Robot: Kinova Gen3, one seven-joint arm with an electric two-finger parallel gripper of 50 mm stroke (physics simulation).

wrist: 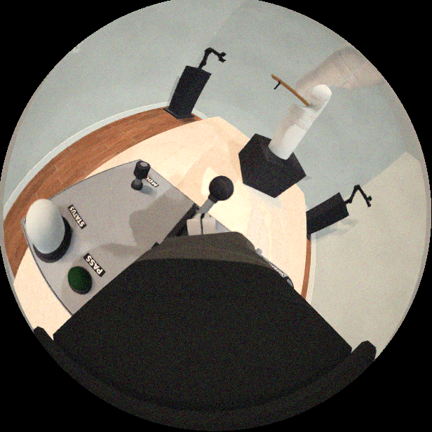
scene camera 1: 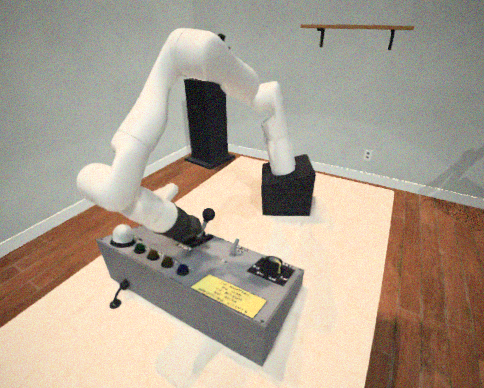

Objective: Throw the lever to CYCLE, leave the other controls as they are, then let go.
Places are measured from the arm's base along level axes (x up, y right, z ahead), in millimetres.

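Pixels of known places: gripper, fingertip midpoint: [scene camera 1: 198, 228]; arm's base, link origin: [scene camera 1: 283, 169].
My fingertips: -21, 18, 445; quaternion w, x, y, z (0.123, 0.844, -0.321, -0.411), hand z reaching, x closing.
Observation:
For each thing: its top centre in the pictures, then the offset to it from my fingertips, as dx, dy, dz. "spot": a spot on its surface instead.
- black ball knob, surface spot: [scene camera 1: 208, 214] spot: +22, +5, -48
- white dome, surface spot: [scene camera 1: 122, 234] spot: +45, +97, +175
- green button, surface spot: [scene camera 1: 139, 247] spot: +24, +43, +165
- silver toggle, top centre: [scene camera 1: 234, 240] -8, -109, -30
- rotary knob, top centre: [scene camera 1: 273, 258] -11, -229, -39
- yellow label, surface spot: [scene camera 1: 230, 295] spot: +8, -222, +126
The lever has a black ball knob [scene camera 1: 208, 214] [wrist: 221, 188] on a grey shaft. In the scene view it rises from a dark slot plate at the console's back edge and leans toward the back right. The grey console [scene camera 1: 200, 305] [wrist: 112, 210] stands on the pale mat. My gripper [scene camera 1: 200, 237] [wrist: 203, 221] is shut, low over the slot beside the lever's shaft, below the knob. Its fingertips meet with no gap in the wrist view and hide the shaft's lower part; whether they touch it I cannot tell. The CYCLE label is not readable.
The console carries a white dome [scene camera 1: 122, 234] [wrist: 46, 227], a green button [scene camera 1: 139, 247] [wrist: 80, 279], other coloured buttons, a silver toggle [scene camera 1: 235, 247], a rotary knob [scene camera 1: 272, 265] and a yellow label [scene camera 1: 230, 295]. A black MODE switch [wrist: 141, 172] stands left of the lever in the wrist view.

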